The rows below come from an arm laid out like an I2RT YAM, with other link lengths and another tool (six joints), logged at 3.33 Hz.
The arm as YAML. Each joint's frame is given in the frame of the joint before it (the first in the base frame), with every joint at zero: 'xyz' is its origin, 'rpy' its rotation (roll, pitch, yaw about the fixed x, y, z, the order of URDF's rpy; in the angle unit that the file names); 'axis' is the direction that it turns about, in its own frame. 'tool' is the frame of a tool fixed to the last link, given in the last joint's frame.
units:
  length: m
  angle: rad
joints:
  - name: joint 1
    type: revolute
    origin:
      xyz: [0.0, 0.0, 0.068]
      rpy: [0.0, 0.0, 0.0]
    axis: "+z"
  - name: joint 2
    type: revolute
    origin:
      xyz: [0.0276, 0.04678, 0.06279]
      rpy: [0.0, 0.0, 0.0]
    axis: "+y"
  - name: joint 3
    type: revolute
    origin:
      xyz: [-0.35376, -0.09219, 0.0]
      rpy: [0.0, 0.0, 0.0]
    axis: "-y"
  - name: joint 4
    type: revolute
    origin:
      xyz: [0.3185, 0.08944, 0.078]
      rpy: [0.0, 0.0, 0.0]
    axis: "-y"
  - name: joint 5
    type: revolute
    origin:
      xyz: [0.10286, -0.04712, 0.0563]
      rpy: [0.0, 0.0, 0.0]
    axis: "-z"
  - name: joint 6
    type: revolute
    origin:
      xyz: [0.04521, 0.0, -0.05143]
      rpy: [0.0, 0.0, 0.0]
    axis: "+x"
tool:
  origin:
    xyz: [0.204, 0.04, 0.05]
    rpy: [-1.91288, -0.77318, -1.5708]
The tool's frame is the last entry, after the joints.
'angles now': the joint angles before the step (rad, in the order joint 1, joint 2, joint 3, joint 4, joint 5, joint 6). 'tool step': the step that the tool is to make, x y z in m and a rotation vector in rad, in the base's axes. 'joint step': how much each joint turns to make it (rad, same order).
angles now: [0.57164 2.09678 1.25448 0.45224 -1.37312 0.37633]
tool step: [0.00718 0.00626 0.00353 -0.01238 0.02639 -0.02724]
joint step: [0.00534 0.00000 0.00001 0.04270 0.02899 0.07323]
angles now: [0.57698 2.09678 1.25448 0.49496 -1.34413 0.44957]
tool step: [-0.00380 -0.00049 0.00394 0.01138 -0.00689 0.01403]
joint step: [0.00191 0.00000 0.00001 0.01834 -0.01334 0.00651]
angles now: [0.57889 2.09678 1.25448 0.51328 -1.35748 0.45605]
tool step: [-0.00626 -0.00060 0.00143 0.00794 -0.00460 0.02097]
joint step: [0.00344 0.00000 0.00000 -0.00035 -0.01792 -0.00874]
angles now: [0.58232 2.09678 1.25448 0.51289 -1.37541 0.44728]
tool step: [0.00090 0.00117 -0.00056 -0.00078 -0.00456 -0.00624]
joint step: [0.00116 0.00000 0.00000 0.00041 0.00802 -0.00303]
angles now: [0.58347 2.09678 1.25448 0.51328 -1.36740 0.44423]
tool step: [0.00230 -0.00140 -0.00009 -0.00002 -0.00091 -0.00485]
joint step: [-0.00382 0.00001 0.00001 0.00000 0.00114 -0.00077]
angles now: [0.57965 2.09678 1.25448 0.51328 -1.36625 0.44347]
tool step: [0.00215 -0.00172 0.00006 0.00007 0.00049 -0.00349]
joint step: [-0.00420 -0.00001 -0.00002 0.00003 -0.00077 0.00040]
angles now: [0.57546 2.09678 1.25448 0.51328 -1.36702 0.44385]
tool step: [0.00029 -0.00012 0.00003 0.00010 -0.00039 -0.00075]
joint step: [-0.00039 0.00000 0.00001 0.00034 0.00038 -0.00002]
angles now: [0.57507 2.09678 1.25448 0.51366 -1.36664 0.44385]
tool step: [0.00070 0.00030 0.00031 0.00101 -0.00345 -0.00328]
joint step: [0.00000 -0.00001 -0.00002 0.00384 0.00344 0.00039]
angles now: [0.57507 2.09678 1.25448 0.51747 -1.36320 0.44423]
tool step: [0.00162 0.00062 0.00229 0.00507 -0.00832 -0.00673]
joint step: [0.00000 0.00000 -0.00001 0.01831 0.00648 0.00876]
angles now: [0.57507 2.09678 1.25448 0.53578 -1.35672 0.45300]
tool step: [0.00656 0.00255 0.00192 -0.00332 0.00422 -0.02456]
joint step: [0.00001 0.00002 0.00001 0.02367 0.02366 0.02976]
